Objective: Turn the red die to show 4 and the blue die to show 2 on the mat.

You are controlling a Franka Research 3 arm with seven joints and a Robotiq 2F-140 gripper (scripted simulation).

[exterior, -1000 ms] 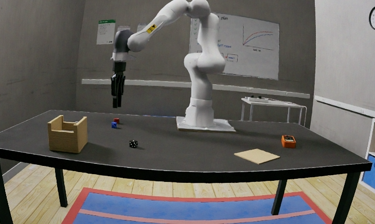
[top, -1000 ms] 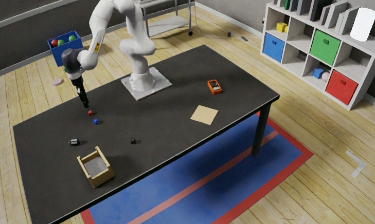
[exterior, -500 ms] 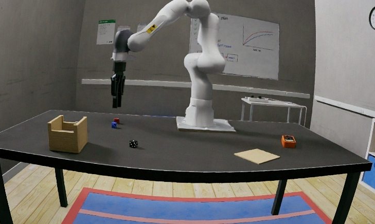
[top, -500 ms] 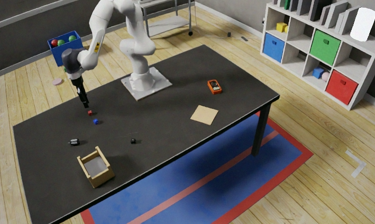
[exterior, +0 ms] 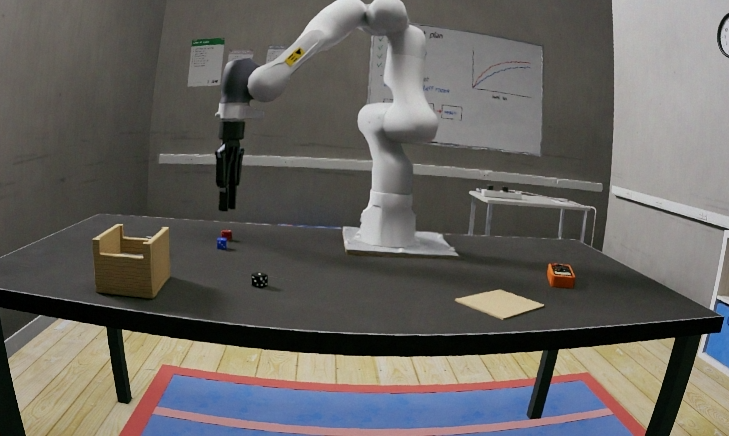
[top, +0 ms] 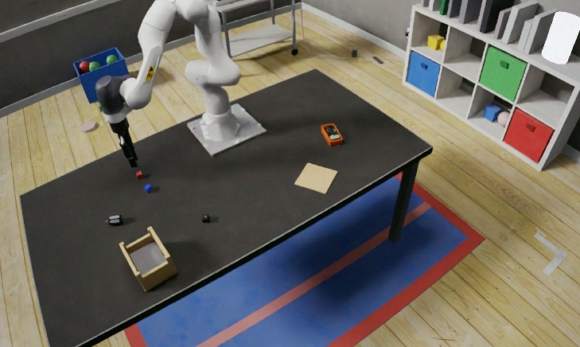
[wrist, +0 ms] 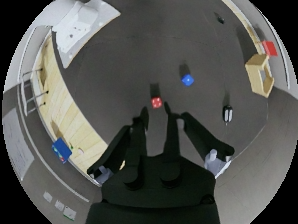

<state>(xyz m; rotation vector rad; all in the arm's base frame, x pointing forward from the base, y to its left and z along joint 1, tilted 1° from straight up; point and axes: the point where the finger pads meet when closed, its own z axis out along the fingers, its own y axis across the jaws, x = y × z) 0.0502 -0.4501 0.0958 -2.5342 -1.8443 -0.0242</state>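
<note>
Right now my hand is 100 mm above the red die. Also, from my hand: dark object (200 mm ahead, 180 mm to the right, 100 mm below); black die (410 mm ahead, 160 mm to the left, 100 mm below); blue die (110 mm ahead, 100 mm below, 10 mm to the left).
</note>
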